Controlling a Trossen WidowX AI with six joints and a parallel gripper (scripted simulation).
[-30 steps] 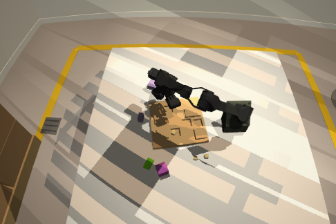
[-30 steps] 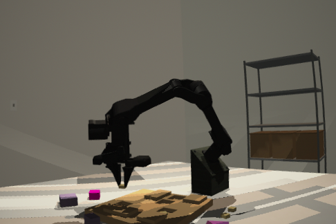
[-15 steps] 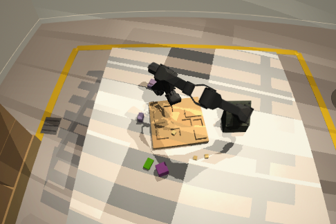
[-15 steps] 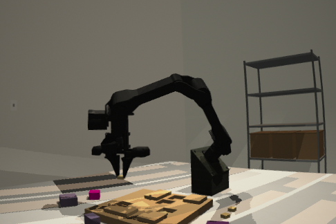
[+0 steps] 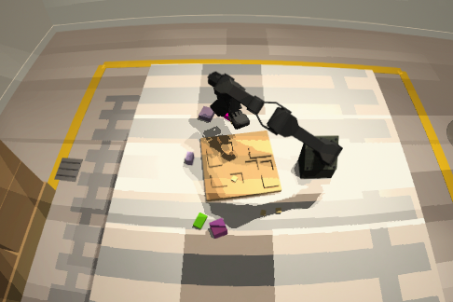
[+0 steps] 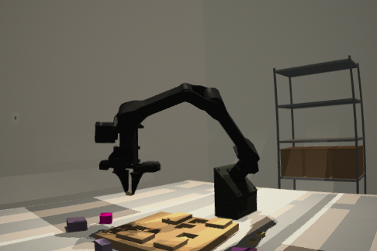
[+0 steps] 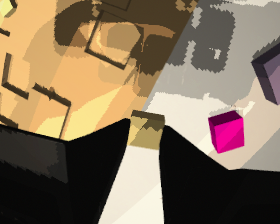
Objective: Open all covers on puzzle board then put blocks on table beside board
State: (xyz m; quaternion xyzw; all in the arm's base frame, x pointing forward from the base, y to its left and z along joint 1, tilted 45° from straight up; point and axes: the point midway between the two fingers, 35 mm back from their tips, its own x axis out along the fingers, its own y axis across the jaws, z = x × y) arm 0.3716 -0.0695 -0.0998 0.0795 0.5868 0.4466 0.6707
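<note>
Now: gripper tip 150 mm to the right of the tan puzzle board, 90 mm above it and 50 mm past it. The rest, counted from my gripper tip: green block (400 mm to the left, 110 mm below, 80 mm ahead); magenta block (120 mm to the right, 100 mm below, 30 mm ahead).
</note>
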